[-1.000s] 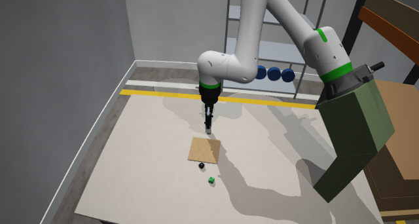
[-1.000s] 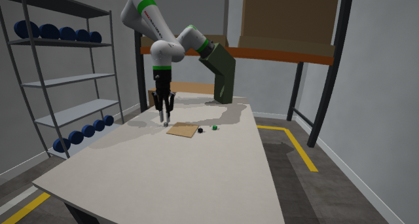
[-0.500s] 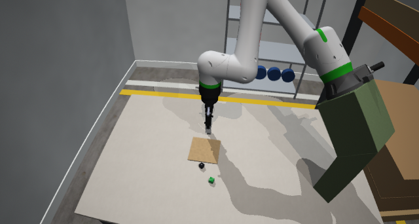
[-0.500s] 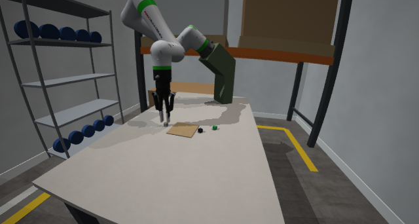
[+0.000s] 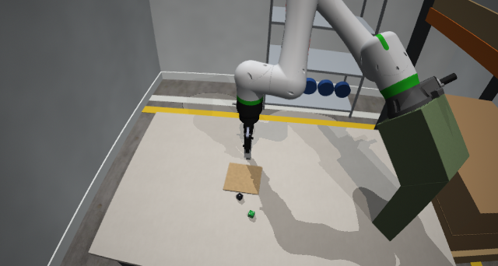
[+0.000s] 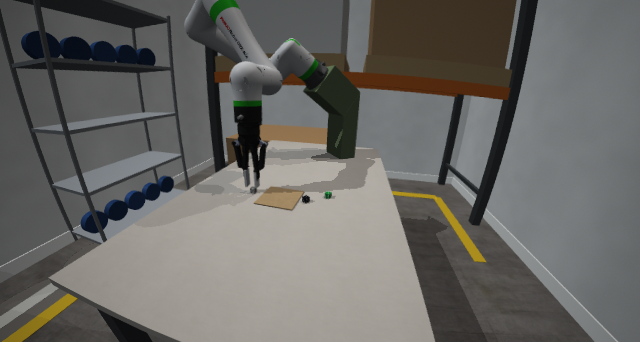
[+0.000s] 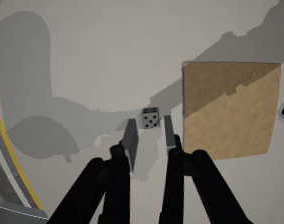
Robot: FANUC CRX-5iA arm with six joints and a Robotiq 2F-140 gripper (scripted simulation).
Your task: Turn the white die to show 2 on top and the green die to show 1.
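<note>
My hand is 5 cm above the white die. Also, from my hand: mat (11 cm to the left, 6 cm below, 2 cm ahead); black die (20 cm to the left, 5 cm below, 4 cm ahead); green die (28 cm to the left, 5 cm below).
</note>
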